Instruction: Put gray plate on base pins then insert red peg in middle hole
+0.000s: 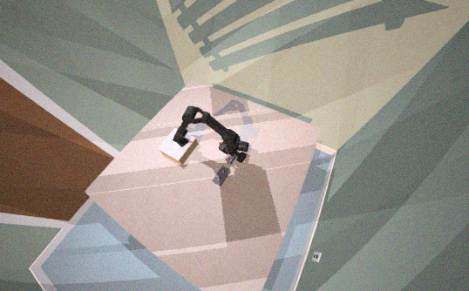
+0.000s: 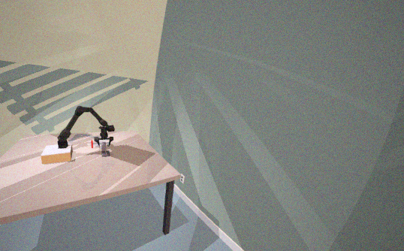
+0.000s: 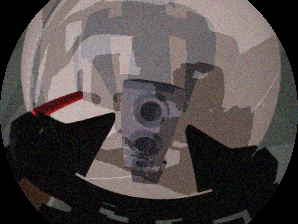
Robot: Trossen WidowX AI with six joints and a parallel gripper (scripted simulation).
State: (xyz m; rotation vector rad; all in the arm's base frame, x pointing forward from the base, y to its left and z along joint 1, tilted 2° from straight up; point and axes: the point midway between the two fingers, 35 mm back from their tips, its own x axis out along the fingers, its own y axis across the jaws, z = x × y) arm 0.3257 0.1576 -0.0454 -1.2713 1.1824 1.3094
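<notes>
My gripper tip is now 20 mm below the gray plate. From my gripper tip the other things lie so: red peg: 120 mm behind, 30 mm above.
</notes>
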